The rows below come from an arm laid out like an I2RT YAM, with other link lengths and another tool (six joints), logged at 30 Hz.
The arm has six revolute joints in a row. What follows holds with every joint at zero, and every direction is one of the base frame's.
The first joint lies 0.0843 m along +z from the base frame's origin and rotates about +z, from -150 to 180 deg.
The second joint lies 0.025 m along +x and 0.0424 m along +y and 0.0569 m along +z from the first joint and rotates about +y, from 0 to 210 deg.
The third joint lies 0.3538 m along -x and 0.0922 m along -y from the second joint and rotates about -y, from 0 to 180 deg.
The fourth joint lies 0.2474 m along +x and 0.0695 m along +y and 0.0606 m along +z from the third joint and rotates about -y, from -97 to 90 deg.
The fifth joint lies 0.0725 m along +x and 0.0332 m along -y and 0.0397 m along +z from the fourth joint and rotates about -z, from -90 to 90 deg.
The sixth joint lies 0.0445 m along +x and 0.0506 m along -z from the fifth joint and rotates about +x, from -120 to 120 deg.
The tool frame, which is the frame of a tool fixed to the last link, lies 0.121 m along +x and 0.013 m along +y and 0.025 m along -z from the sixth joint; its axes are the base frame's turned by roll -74.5, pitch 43.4 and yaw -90 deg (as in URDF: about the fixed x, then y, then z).
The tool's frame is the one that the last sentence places.
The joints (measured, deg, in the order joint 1, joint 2, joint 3, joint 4, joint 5, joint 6), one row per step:
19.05 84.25 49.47 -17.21 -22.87 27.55
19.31 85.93 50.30 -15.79 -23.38 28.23
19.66 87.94 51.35 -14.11 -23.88 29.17
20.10 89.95 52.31 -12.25 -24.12 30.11
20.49 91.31 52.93 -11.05 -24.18 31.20
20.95 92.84 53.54 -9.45 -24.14 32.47
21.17 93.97 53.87 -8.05 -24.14 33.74
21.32 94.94 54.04 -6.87 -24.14 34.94
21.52 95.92 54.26 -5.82 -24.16 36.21
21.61 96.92 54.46 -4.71 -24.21 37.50
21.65 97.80 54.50 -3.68 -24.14 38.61
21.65 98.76 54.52 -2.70 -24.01 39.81
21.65 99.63 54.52 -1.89 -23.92 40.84
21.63 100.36 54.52 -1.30 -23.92 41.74
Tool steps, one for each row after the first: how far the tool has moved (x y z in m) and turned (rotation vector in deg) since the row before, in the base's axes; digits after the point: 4 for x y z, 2 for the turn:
0.0086 0.0062 -0.0007 0.84 -0.03 0.09
0.0105 0.0076 -0.0009 0.99 -0.01 -0.01
0.0105 0.0077 -0.0018 0.83 -0.15 -0.07
0.0066 0.0056 -0.0017 0.65 0.23 -0.33
0.0078 0.0065 -0.0022 0.74 0.11 -0.44
0.0061 0.0043 -0.0019 0.75 0.20 -0.65
0.0048 0.0033 -0.0024 0.64 0.37 -0.66
0.0044 0.0036 -0.0024 0.66 0.50 -0.64
0.0048 0.0030 -0.0026 0.70 0.51 -0.74
0.0040 0.0020 -0.0032 0.50 0.48 -0.75
0.0041 0.0015 -0.0041 0.44 0.66 -0.89
0.0033 0.0013 -0.0040 0.36 0.66 -0.75
0.0024 0.0010 -0.0035 0.33 0.68 -0.62

